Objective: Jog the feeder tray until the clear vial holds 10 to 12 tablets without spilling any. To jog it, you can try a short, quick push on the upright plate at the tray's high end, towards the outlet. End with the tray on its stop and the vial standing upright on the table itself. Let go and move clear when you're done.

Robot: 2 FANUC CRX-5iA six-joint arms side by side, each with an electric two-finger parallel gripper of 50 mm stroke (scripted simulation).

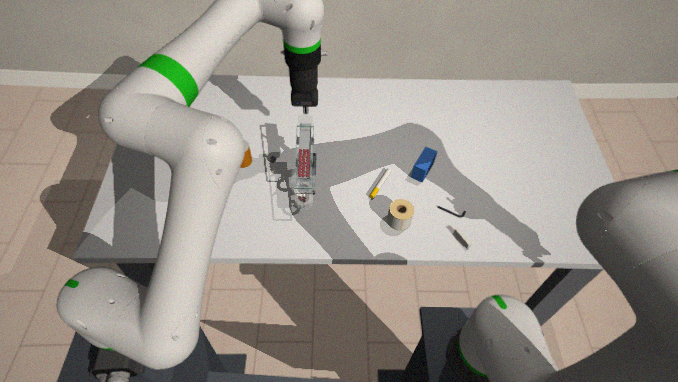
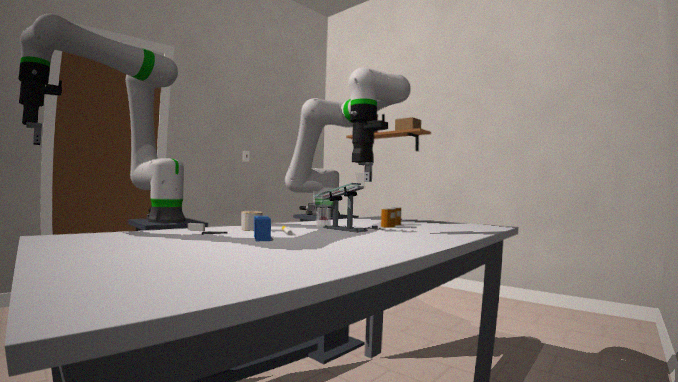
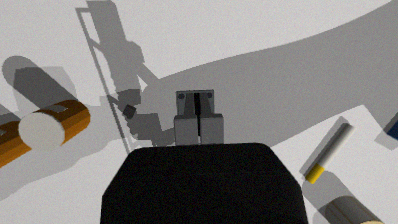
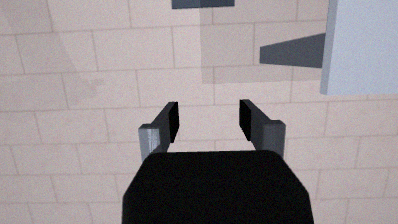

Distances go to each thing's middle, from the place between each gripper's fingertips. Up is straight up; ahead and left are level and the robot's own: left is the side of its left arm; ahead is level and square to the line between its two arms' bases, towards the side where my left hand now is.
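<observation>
The yellow-tipped marker (image 3: 348, 130) is now 460 mm ahead of my right hand (image 2: 36, 144), 720 mm to the left of my right hand and 280 mm below my right hand.
My left gripper (image 2: 368, 181), I see, is 14 cm past the yellow-tipped marker, 23 cm to the left of the marker and 18 cm above the marker.
</observation>
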